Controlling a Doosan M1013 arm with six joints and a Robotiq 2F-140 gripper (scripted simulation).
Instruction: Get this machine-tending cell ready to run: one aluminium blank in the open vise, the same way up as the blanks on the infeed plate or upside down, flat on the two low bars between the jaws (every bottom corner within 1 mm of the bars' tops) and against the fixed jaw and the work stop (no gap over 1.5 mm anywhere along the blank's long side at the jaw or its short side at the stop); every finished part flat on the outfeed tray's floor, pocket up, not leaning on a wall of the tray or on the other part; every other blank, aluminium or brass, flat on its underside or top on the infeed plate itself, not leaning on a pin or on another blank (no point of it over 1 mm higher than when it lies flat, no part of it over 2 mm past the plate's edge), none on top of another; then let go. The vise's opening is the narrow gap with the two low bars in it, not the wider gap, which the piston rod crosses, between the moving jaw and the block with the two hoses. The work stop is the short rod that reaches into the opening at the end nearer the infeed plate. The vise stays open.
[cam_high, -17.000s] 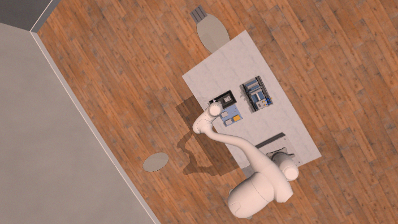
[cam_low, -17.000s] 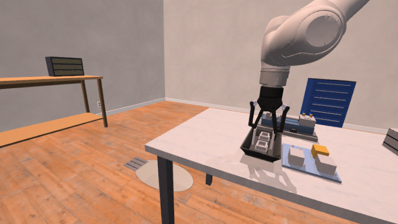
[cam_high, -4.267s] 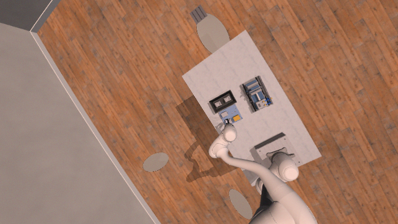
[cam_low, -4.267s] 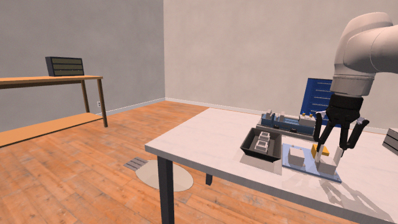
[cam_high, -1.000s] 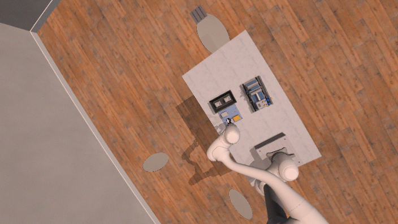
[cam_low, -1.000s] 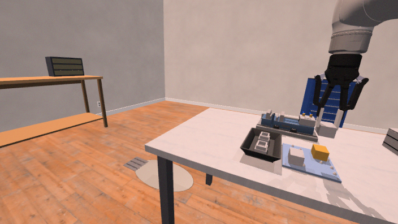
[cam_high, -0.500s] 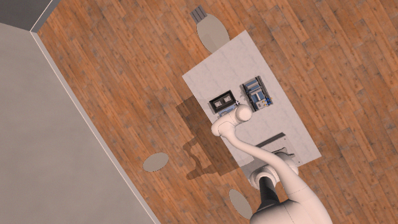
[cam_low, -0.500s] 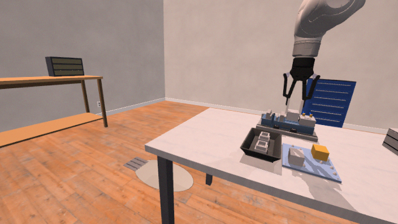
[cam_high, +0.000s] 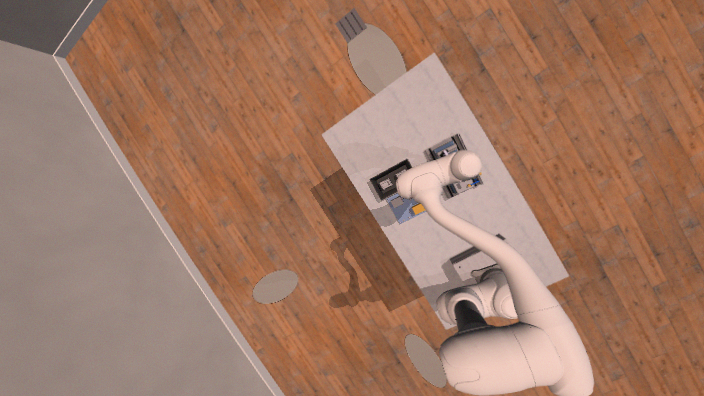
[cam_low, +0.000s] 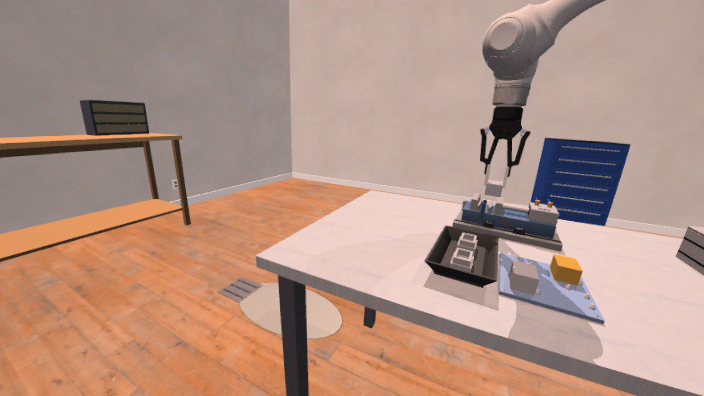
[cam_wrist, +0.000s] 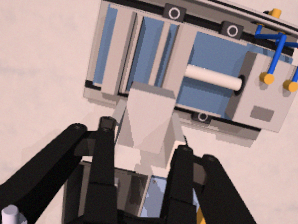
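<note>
The fixed jaw lies 5 cm ahead of my hand, 5 cm to the right of it and 10 cm below it. Also, from my hand: moving jaw 2 cm behind, 5 cm to the right, 10 cm below; dark work stop rod 2 cm ahead, 9 cm below; piston rod 7 cm behind, 5 cm to the right, 10 cm below.
</note>
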